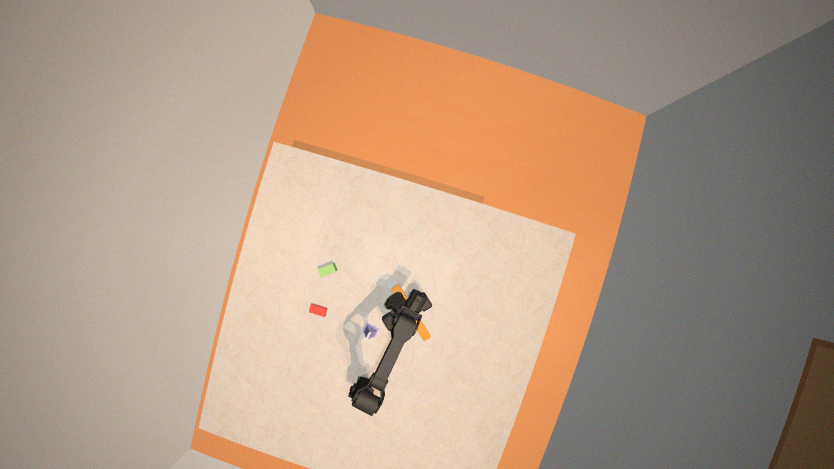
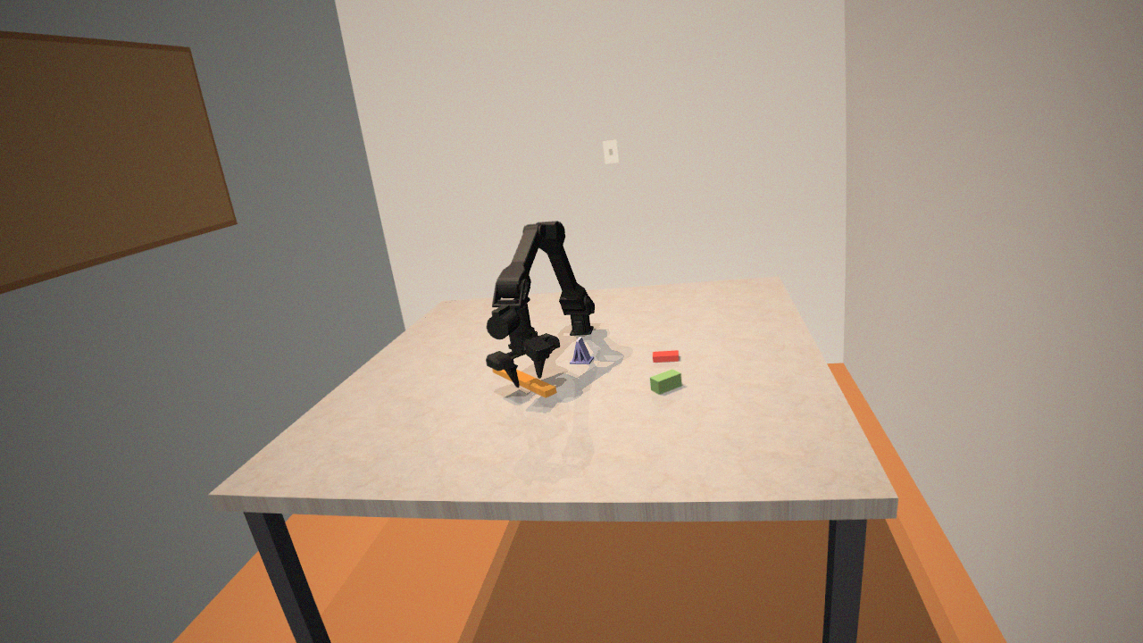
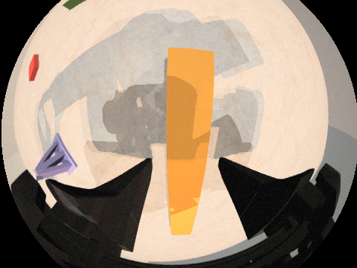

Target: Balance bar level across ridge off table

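My gripper tip is 2 cm to the left of the long orange bar and 2 cm past it. The rest, counted from my gripper tip: green block 34 cm to the left, 5 cm ahead, 1 cm above; red block 34 cm to the left, 12 cm behind.
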